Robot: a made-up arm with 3 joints. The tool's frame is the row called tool.
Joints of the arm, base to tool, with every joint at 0 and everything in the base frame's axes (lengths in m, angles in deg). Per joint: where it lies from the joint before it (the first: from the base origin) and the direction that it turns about. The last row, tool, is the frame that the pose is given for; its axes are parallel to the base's.
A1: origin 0 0 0.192 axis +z
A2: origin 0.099 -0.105 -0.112 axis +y
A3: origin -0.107 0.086 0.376 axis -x
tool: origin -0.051 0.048 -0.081
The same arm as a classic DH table. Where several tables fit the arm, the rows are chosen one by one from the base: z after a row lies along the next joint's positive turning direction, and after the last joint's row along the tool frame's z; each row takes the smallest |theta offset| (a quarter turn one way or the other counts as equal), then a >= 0, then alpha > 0; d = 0 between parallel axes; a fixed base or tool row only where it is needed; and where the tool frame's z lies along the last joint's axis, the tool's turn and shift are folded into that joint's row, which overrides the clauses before.
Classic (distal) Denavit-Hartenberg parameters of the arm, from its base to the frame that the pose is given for. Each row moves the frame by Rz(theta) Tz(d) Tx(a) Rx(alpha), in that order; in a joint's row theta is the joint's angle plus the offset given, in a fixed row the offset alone. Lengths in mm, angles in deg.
A1: a 99; alpha -90; d 80; theta0 0
A2: a 376; alpha 90; d -19; theta0 -90
A3: a 48; alpha 90; d 158; theta0 90
tool (fixed): a 0; alpha 0; d -81; theta0 -90

